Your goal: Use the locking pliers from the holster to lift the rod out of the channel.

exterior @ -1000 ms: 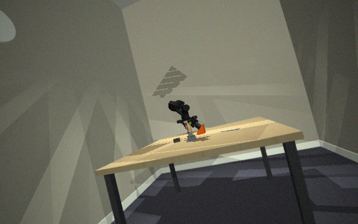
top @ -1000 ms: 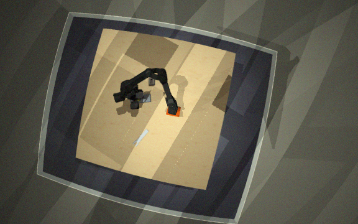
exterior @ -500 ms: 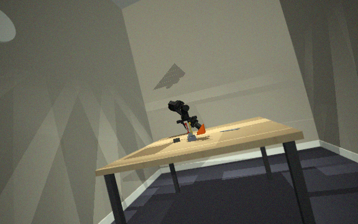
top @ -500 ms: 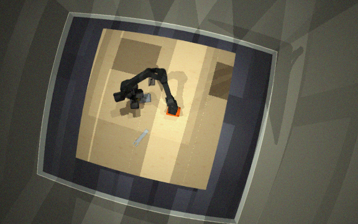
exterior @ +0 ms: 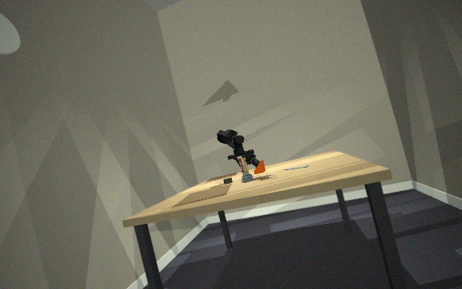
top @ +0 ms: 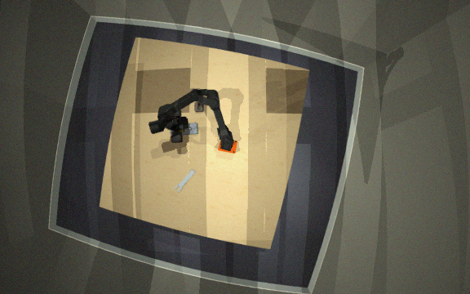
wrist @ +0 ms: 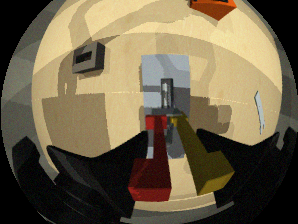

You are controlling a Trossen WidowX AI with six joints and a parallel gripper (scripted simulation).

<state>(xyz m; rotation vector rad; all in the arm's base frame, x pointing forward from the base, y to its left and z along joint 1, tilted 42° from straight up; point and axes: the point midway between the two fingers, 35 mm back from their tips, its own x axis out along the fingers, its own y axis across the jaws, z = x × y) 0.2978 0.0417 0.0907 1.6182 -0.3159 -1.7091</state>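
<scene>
Right now the yellow handle is 10 mm behind my gripper tip and 10 mm to the left of it. Also, from my gripper tip: dark holster: 50 mm behind, 170 mm to the right, 90 mm below; grey channel block: 80 mm below; flat grey forked piece: 80 mm behind, 360 mm to the left, 100 mm below.
</scene>
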